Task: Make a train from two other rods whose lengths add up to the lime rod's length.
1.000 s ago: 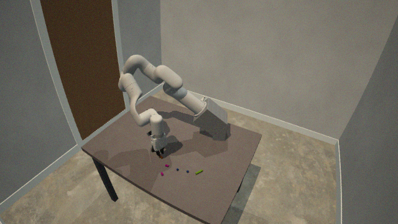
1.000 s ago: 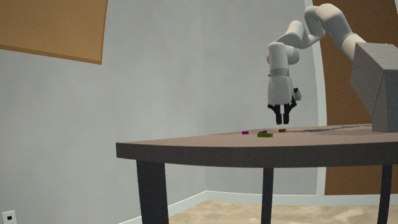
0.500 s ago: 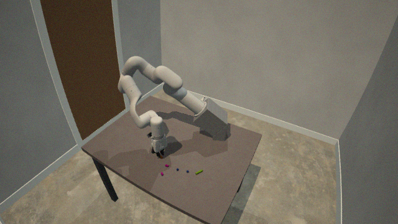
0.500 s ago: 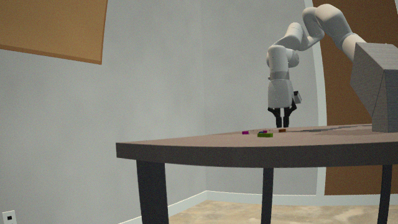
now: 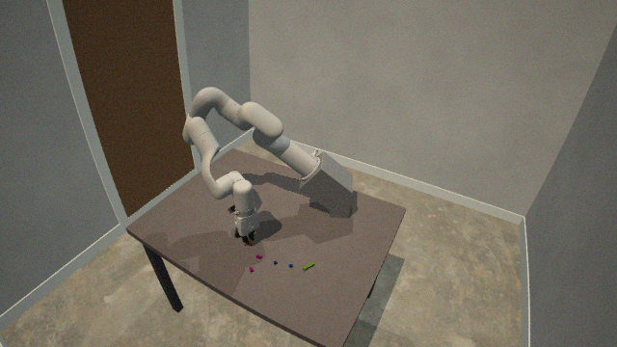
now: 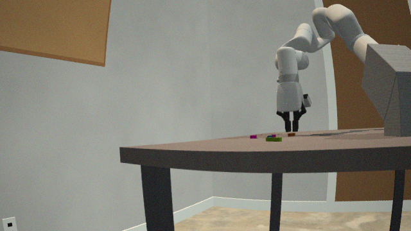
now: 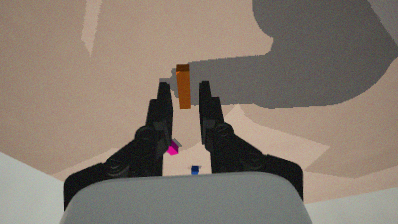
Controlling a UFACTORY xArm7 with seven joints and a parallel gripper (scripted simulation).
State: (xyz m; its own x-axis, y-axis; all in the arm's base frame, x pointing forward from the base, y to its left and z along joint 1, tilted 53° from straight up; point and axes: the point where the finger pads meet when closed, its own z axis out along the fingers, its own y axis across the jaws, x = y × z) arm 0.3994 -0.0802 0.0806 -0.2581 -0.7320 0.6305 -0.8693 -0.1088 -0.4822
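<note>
Right now my hand is 3 cm above the orange rod. Round my hand: lime rod 29 cm to the left, 3 cm below, 1 cm behind.
</note>
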